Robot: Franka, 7 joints.
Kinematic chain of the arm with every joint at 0, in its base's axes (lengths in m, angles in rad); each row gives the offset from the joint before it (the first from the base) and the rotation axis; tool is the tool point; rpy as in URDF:
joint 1: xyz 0 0 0.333 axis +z
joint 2: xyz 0 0 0 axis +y
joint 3: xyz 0 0 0.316 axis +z
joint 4: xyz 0.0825 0 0 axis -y
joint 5: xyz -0.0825 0 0.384 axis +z
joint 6: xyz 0 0 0 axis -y
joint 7: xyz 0.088 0 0 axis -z
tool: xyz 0 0 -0.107 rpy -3.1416 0 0
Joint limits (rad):
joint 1: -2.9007..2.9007
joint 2: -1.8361..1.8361
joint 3: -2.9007..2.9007
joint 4: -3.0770..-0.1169
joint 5: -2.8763..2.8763
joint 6: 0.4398..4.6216
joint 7: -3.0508..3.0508
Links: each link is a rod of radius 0.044 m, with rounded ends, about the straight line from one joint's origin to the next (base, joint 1, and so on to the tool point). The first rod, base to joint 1, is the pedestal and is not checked.
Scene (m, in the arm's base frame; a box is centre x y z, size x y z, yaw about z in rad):
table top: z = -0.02
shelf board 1: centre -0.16 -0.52 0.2 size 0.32 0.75 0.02 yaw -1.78
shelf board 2: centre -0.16 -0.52 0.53 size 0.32 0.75 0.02 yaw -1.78
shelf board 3: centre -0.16 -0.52 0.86 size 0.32 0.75 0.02 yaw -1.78
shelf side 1: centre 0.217 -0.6 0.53 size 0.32 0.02 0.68 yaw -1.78
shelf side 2: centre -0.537 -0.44 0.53 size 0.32 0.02 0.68 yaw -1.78
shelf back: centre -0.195 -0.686 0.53 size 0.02 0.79 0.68 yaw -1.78
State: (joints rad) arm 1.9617 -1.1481 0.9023 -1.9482 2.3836 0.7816 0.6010
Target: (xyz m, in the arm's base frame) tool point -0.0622 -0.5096 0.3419
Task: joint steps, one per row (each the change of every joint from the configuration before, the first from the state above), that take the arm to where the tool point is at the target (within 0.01 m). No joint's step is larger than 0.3 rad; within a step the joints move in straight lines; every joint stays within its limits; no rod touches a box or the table.
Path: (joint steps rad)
1: 0.0141 -0.0125 -0.0604 -0.2258 -0.0343 0.2619 0.2161
2: 0.0140 -0.0125 -0.0604 -0.2257 -0.0343 0.2618 0.2162
3: 0.0141 -0.0125 -0.0604 -0.2258 -0.0343 0.2619 0.2161
4: 0.0141 -0.0125 -0.0604 -0.2257 -0.0343 0.2618 0.2162
5: 0.0140 -0.0125 -0.0604 -0.2258 -0.0343 0.2619 0.2161
6: 0.0277 0.1077 0.1791 0.1070 0.1328 -0.2546 -0.0376
7: 0.0277 0.1076 0.1791 0.1071 0.1329 -0.2546 -0.0376
8: 0.0277 0.1077 0.1790 0.1070 0.1328 -0.2547 -0.0376
9: 0.0277 0.1077 0.1791 0.1070 0.1329 -0.2546 -0.0376
10: 0.0277 0.1077 0.1791 0.1071 0.1328 -0.2546 -0.0376
11: 0.1206 -0.2352 -0.0267 0.1078 -0.2376 -0.1016 -0.2975
12: 0.1205 -0.2351 -0.0268 0.1079 -0.2376 -0.1015 -0.2976
13: 0.1205 -0.2352 -0.0267 0.1079 -0.2375 -0.1016 -0.2976

